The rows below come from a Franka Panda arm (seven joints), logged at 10 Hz.
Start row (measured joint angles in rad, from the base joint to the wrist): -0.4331, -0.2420, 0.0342, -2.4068, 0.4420, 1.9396, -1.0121
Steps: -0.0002, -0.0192, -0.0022, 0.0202, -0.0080, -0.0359, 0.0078; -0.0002, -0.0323, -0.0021, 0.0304, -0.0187, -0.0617, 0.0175; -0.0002, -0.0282, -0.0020, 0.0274, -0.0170, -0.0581, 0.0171; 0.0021, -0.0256, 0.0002, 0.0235, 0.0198, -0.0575, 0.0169; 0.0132, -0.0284, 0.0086, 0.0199, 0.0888, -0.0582, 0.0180; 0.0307, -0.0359, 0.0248, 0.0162, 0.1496, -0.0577, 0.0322; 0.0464, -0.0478, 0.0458, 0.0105, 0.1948, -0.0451, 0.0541; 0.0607, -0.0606, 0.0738, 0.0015, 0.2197, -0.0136, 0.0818; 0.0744, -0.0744, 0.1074, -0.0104, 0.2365, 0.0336, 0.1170; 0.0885, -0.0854, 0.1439, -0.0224, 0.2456, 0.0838, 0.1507; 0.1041, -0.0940, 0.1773, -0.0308, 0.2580, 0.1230, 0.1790; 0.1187, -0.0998, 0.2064, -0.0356, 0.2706, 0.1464, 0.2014; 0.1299, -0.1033, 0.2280, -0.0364, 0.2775, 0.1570, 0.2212
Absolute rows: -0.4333, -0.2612, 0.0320, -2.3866, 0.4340, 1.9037, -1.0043; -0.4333, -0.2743, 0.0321, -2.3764, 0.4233, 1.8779, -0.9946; -0.4333, -0.2702, 0.0322, -2.3794, 0.4250, 1.8815, -0.9950; -0.4310, -0.2676, 0.0344, -2.3833, 0.4618, 1.8821, -0.9952; -0.4199, -0.2704, 0.0428, -2.3869, 0.5308, 1.8814, -0.9941; -0.4024, -0.2779, 0.0590, -2.3906, 0.5916, 1.8819, -0.9799; -0.3867, -0.2898, 0.0800, -2.3963, 0.6368, 1.8945, -0.9580; -0.3724, -0.3026, 0.1080, -2.4053, 0.6617, 1.9260, -0.9303; -0.3587, -0.3164, 0.1416, -2.4172, 0.6785, 1.9732, -0.8951; -0.3446, -0.3274, 0.1781, -2.4292, 0.6876, 2.0234, -0.8614; -0.3290, -0.3360, 0.2115, -2.4376, 0.7000, 2.0626, -0.8331; -0.3144, -0.3418, 0.2406, -2.4424, 0.7126, 2.0860, -0.8107; -0.3032, -0.3453, 0.2622, -2.4432, 0.7195, 2.0966, -0.7909
